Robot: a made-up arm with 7 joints. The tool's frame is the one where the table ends. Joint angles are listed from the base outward.
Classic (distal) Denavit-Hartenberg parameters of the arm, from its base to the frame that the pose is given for. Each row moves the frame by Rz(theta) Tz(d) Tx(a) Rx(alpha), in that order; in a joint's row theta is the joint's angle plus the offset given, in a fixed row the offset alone. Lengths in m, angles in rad.
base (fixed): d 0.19; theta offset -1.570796; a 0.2; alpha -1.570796
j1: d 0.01; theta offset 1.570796; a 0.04; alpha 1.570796
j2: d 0.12; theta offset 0; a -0.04; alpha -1.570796
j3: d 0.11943; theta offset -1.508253; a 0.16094; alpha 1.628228
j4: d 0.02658; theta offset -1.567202; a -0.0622; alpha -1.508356
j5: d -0.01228; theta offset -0.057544; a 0; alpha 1.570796
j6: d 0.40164; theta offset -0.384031; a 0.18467; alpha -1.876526
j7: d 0.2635; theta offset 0; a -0.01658; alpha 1.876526
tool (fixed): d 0.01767; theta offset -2.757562; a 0; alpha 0
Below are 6 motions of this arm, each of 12 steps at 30 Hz.
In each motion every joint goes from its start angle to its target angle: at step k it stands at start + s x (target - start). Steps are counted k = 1, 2, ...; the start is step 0. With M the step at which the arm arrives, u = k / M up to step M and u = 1 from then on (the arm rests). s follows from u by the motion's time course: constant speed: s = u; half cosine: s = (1 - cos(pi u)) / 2; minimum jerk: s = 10 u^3 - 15 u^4 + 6 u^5.
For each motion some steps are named. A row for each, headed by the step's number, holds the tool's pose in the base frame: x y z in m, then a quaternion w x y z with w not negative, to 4 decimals.
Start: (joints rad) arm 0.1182 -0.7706 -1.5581 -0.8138 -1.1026 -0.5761 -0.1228
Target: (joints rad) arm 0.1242 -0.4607 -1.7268 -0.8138 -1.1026 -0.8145 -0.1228
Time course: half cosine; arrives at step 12
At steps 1, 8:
1: 0.4920 0.0950 0.2676 0.5151 -0.5820 0.2627 -0.5718
8: 0.4488 0.1276 0.2827 0.4763 -0.5502 0.1043 -0.6779

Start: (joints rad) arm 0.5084 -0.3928 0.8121 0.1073 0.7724 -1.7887 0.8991
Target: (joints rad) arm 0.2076 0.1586 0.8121 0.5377 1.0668 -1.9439 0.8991
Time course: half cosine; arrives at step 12
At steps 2, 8, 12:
2: -0.0690 -0.4784 0.3336 0.3919 0.0693 0.3538 -0.8464
8: -0.2530 -0.4264 0.2333 0.3756 0.3540 0.1745 -0.8385
12: -0.2852 -0.4204 0.1668 0.3831 0.4518 0.1142 -0.7975

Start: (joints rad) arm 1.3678 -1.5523 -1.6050 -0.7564 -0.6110 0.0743 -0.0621
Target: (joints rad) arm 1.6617 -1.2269 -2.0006 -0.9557 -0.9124 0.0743 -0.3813
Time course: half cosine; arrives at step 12
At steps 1, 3, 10, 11, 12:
1: 0.3921 -0.0521 0.4851 0.8344 -0.1962 0.3656 0.3628
3: 0.3818 -0.0692 0.5068 0.8450 -0.1841 0.3753 0.3335
10: 0.3112 -0.1941 0.6027 0.8768 -0.0437 0.4526 0.1562
11: 0.3062 -0.2028 0.6066 0.8763 -0.0313 0.4581 0.1458
12: 0.3045 -0.2058 0.6079 0.8761 -0.0270 0.4599 0.1422

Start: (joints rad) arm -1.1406 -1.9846 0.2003 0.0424 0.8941 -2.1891 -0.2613
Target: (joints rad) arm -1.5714 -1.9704 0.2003 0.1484 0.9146 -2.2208 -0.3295
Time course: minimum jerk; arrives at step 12
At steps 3, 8, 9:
3: 0.3182 -0.2765 0.1916 0.0953 -0.4406 -0.2401 -0.8598
8: 0.3223 -0.2504 0.2311 0.0634 -0.4118 -0.3571 -0.8360
9: 0.3228 -0.2450 0.2361 0.0593 -0.4072 -0.3750 -0.8307

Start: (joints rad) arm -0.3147 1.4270 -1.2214 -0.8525 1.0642 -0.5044 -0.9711
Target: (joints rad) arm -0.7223 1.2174 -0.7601 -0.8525 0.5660 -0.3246 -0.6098
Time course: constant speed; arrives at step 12
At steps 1, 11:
1: 0.0542 -0.3745 0.0523 0.3806 -0.1979 -0.8818 -0.1960
11: -0.1425 -0.2834 0.0492 0.5600 -0.1486 -0.8019 -0.1456

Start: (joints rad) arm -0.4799 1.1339 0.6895 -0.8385 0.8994 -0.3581 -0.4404
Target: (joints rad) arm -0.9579 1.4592 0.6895 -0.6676 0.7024 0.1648 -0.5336
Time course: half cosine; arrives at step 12
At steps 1, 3, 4, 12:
1: -0.1633 -0.3462 0.0853 0.7216 0.3904 -0.5607 -0.1116
3: -0.1604 -0.3879 0.0885 0.7441 0.3496 -0.5674 -0.0455
4: -0.1562 -0.4213 0.0964 0.7588 0.3146 -0.5703 0.0076
12: -0.0879 -0.6049 0.2868 0.7651 0.0172 -0.5231 0.3751

